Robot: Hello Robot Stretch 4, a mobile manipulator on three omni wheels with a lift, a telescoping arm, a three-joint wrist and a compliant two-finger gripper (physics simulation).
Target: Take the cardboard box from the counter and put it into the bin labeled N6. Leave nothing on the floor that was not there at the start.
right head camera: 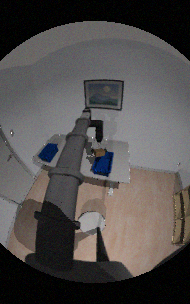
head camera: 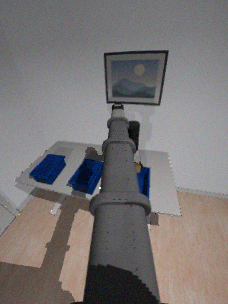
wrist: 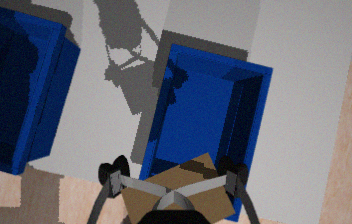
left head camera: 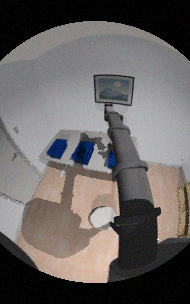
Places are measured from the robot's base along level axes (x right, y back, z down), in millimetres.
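Pixels of known places: gripper, fingertip midpoint: (wrist: 173, 168); robot's base, link origin: (right head camera: 91, 222) (left head camera: 103, 217).
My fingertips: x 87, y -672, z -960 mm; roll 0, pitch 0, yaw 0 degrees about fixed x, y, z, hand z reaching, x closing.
Ahead of a thing's pixels: the offset from my fingertips to its top centre. Level surfaces: height alone.
The cardboard box {dz -64, dx +3, dy +24 mm} (wrist: 172, 197) (right head camera: 100, 153) is brown and sits tilted between the fingers of my gripper (wrist: 173, 168). A small brown part of it also shows in the head camera view, right of the arm. My gripper is shut on it, above the near part of the right-hand blue bin {dz +147, dx +58, dy -32 mm} (wrist: 192, 110) (right head camera: 103, 166) (head camera: 145, 182) (left head camera: 112, 159). That bin is open at the top, and its visible inside holds shadows. Two more blue bins, the middle one {dz +147, dx -351, dy -119 mm} (head camera: 86, 176) (left head camera: 82, 153) and the left one {dz +147, dx -760, dy -206 mm} (head camera: 48, 168) (left head camera: 57, 148) (right head camera: 48, 152), stand beside it. No bin label is readable.
The bins stand on a light table {dz +267 mm} (head camera: 167, 192) (wrist: 295, 125) near the wall. A framed picture (head camera: 135, 77) (right head camera: 103, 95) hangs above it. A wooden shelf unit (right head camera: 174, 217) stands at the far right. A white round thing (left head camera: 102, 218) (right head camera: 91, 221) shows low, near the robot.
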